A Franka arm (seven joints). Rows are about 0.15 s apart.
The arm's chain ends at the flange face. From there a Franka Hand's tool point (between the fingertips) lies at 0.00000 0.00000 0.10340 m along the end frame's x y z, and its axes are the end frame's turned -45 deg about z.
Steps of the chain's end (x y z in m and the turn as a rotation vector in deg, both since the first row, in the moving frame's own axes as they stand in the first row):
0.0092, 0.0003, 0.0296, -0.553, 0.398, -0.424
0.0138, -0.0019, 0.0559, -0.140, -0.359, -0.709
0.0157, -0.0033, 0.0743, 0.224, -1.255, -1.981
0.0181, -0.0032, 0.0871, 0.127, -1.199, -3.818
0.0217, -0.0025, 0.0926, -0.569, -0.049, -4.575
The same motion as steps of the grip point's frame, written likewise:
0.0061, 0.0079, 0.0296, -0.672, -0.110, -0.424
0.0105, 0.0081, 0.0559, 0.155, -0.353, -0.709
0.0121, 0.0069, 0.0743, 1.046, -0.729, -1.981
0.0136, 0.0089, 0.0871, 0.938, -0.758, -3.818
0.0164, 0.0143, 0.0926, -0.368, -0.437, -4.575

